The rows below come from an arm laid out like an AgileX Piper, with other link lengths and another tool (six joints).
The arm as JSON. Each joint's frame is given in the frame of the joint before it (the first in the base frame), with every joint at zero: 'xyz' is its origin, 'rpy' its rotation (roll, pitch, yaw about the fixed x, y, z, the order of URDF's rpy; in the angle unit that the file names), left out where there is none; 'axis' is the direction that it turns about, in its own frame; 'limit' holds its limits. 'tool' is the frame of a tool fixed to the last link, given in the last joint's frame.
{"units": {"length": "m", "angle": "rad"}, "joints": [
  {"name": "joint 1", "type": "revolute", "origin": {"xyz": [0.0, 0.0, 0.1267]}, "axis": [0.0, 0.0, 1.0], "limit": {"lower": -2.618, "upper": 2.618}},
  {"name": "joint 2", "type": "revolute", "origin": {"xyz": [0.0, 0.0, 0.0]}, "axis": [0.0, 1.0, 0.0], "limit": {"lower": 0.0, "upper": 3.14}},
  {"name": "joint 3", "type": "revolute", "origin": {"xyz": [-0.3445, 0.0, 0.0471]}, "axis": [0.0, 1.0, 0.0], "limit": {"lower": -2.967, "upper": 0.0}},
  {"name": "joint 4", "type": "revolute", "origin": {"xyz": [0.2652, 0.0, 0.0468]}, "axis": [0.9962, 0.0, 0.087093], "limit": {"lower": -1.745, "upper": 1.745}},
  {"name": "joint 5", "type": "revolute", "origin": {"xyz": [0.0, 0.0, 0.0]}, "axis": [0.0, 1.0, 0.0], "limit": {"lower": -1.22, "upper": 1.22}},
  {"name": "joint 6", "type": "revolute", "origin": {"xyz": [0.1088, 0.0, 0.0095]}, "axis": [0.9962, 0.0, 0.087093], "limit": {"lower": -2.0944, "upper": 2.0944}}
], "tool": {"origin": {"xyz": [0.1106, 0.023, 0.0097], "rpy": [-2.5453, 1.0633, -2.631]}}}
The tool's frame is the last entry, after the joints.
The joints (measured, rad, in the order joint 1, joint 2, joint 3, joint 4, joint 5, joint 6), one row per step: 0.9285 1.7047 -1.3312 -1.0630 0.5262 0.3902; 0.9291 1.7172 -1.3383 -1.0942 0.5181 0.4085; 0.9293 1.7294 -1.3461 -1.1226 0.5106 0.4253; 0.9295 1.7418 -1.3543 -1.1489 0.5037 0.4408; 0.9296 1.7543 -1.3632 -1.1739 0.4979 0.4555; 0.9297 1.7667 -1.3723 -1.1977 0.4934 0.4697; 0.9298 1.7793 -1.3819 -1.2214 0.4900 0.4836; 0.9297 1.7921 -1.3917 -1.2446 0.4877 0.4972; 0.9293 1.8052 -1.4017 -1.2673 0.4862 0.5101; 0.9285 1.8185 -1.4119 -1.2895 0.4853 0.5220; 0.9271 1.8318 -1.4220 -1.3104 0.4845 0.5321; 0.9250 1.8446 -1.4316 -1.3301 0.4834 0.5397; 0.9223 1.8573 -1.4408 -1.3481 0.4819 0.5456
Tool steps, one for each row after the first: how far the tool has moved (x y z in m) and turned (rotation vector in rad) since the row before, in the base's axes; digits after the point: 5 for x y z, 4 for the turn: 0.00329 0.00413 -0.00041 -0.0031 -0.0150 0.0077; 0.00322 0.00401 -0.00030 -0.0023 -0.0137 0.0071; 0.00308 0.00404 -0.00053 -0.0023 -0.0124 0.0069; 0.00311 0.00393 -0.00052 -0.0023 -0.0118 0.0061; 0.00308 0.00372 -0.00061 -0.0024 -0.0110 0.0051; 0.00317 0.00362 -0.00062 -0.0029 -0.0111 0.0044; 0.00329 0.00340 -0.00079 -0.0033 -0.0108 0.0034; 0.00345 0.00319 -0.00099 -0.0040 -0.0106 0.0027; 0.00363 0.00296 -0.00114 -0.0048 -0.0106 0.0021; 0.00378 0.00267 -0.00136 -0.0057 -0.0101 0.0019; 0.00385 0.00227 -0.00146 -0.0070 -0.0101 0.0022; 0.00391 0.00200 -0.00178 -0.0075 -0.0091 0.0022
